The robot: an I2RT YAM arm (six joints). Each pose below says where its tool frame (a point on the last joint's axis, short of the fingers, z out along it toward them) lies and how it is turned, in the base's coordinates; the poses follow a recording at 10 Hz.
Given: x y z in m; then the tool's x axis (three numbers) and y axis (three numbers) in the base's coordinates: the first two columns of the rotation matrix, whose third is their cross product.
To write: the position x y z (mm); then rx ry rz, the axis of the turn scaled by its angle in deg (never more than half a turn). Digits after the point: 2 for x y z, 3 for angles.
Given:
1: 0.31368 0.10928 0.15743 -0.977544 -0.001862 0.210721 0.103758 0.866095 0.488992
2: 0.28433 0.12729 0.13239 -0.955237 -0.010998 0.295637 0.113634 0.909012 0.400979
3: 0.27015 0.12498 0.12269 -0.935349 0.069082 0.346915 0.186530 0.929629 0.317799
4: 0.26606 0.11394 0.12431 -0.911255 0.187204 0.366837 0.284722 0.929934 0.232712
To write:
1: 313.68 109.28 157.43 -4.485 -162.432 -43.529
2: 284.33 127.29 132.39 -4.380 -159.231 -34.891
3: 270.15 124.98 122.69 -10.764 -157.810 -28.626
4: 266.06 113.94 124.31 -19.839 -157.304 -23.088
